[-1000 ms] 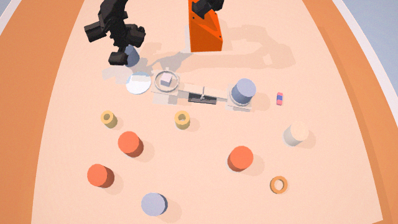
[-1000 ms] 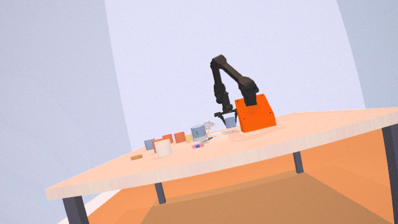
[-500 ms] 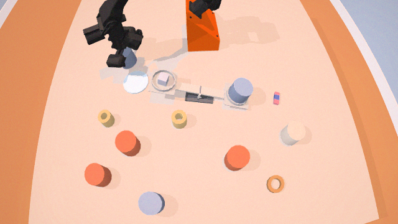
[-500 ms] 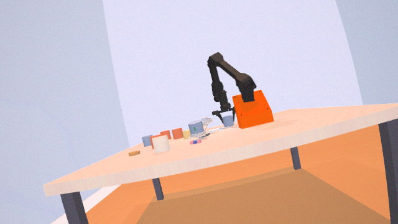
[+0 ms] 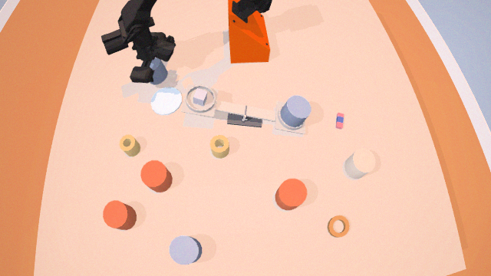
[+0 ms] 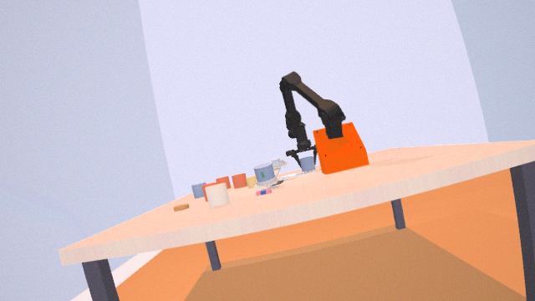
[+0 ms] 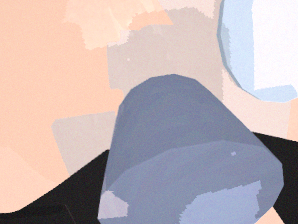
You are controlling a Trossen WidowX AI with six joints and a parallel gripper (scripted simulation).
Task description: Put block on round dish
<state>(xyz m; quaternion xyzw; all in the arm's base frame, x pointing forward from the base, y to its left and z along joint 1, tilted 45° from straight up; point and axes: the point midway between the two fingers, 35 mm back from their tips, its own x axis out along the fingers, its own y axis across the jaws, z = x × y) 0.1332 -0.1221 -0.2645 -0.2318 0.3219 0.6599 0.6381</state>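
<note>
The pale lilac block is 140 mm ahead of my gripper tip, 170 mm to the left of it and 60 mm above it. Also, from my gripper tip: white round dish (100 mm ahead, 50 mm to the left, 20 mm below); then balance (150 mm ahead, 290 mm to the left, 10 mm above); then grey-blue cup (170 mm ahead, 450 mm to the left, 30 mm above).
</note>
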